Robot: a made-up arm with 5 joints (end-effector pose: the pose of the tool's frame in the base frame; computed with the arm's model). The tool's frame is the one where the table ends. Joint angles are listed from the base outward.
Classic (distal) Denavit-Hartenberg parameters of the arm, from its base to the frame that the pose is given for. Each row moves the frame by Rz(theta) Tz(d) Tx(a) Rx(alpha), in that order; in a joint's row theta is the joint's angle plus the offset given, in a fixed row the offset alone. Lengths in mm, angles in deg.
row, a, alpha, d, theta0
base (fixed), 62, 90, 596, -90
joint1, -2, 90, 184, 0
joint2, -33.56, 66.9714, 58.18, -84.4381
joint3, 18.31, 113.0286, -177.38, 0
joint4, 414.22, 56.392, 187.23, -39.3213
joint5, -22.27, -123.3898, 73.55, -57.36
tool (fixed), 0, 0, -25.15, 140.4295
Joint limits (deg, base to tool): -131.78..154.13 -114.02..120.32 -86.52..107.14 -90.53..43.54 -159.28..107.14
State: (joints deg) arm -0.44 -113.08 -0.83 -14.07 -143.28
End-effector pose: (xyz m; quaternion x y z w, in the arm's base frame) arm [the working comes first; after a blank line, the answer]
Working (the frame after each row of the table, in the pose's form):
after base (fixed): 0.0000 -0.0620 0.5960 0.5000 -0.5000 -0.5000 0.5000
after joint1: -0.1840 -0.0600 0.5960 -0.7071 0.7071 0.0027 0.0027
after joint2: -0.1739 -0.0916 0.5376 -0.4918 -0.6744 0.4424 0.3281
after joint3: -0.0238 -0.0255 0.6077 0.0076 -0.0070 0.8082 0.5889
after joint4: 0.2178 0.3076 0.8008 0.4289 0.2136 0.4045 0.7789
after joint5: 0.2834 0.2857 0.8343 0.3636 -0.9205 0.0599 0.1301

0.2883 0.2909 0.8584 0.7430 0.6538 -0.1427 0.0123
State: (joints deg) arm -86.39 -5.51 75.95 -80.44 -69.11
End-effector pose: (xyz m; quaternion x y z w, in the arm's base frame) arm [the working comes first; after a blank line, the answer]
Working (the frame after each row of the table, in the pose's form):
after base (fixed): 0.0000 -0.0620 0.5960 0.5000 -0.5000 -0.5000 0.5000
after joint1: -0.1840 -0.0619 0.5980 -0.5155 0.5155 0.4840 0.4840
after joint2: -0.2176 -0.0038 0.5944 -0.2304 0.0004 0.0001 0.9731
after joint3: -0.2133 -0.0675 0.4278 0.5397 0.5778 0.2119 0.5744
after joint4: -0.2328 -0.4338 0.1595 0.0209 0.4824 -0.7018 0.5238
after joint5: -0.1902 -0.4945 0.1799 -0.1442 -0.8019 0.1638 0.5562

-0.1666 -0.4919 0.1881 -0.8033 -0.1357 0.5788 0.0341
